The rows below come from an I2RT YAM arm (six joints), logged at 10 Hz.
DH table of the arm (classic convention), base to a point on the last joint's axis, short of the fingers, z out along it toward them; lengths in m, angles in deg. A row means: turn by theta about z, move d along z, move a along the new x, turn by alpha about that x. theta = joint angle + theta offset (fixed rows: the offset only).
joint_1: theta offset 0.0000, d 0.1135, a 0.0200, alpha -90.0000
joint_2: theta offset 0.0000, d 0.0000, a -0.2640, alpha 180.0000
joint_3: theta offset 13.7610, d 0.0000, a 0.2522, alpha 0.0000
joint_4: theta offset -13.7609, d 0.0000, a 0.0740, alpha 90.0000
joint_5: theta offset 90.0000, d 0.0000, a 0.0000, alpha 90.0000
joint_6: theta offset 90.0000, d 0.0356, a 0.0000, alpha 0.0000
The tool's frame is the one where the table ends.
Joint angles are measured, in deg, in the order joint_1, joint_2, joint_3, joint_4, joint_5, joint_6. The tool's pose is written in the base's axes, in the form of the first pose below.
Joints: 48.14, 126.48, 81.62, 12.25, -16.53, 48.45
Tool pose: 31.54 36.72 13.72 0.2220 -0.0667 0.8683 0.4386
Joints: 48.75, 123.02, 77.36, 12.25, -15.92, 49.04
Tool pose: 30.14 35.85 14.20 0.2168 -0.0634 0.8722 0.4339
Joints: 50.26, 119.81, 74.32, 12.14, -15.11, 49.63
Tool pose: 28.46 35.68 15.04 0.2141 -0.0672 0.8723 0.4345
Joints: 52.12, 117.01, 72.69, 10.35, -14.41, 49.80
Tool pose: 26.75 35.83 15.99 0.2075 -0.0766 0.8745 0.4317
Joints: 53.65, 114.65, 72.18, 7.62, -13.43, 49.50
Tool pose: 25.44 35.96 17.02 0.2045 -0.0860 0.8778 0.4246
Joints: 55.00, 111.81, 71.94, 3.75, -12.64, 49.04
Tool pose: 24.16 35.87 18.35 0.1998 -0.0959 0.8823 0.4153
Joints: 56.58, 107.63, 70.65, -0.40, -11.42, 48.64
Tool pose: 22.45 35.30 19.96 0.1969 -0.1057 0.8868 0.4046
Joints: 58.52, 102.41, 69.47, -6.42, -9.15, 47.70
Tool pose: 20.37 34.35 21.93 0.1982 -0.1189 0.8938 0.3842
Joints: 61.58, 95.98, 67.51, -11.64, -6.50, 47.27
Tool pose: 17.50 33.18 24.16 0.2032 -0.1365 0.8952 0.3724
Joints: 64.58, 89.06, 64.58, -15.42, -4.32, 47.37
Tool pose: 14.67 31.50 26.03 0.2085 -0.1512 0.8927 0.3698
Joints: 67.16, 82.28, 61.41, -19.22, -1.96, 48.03
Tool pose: 12.26 29.41 27.33 0.2130 -0.1577 0.8927 0.3645
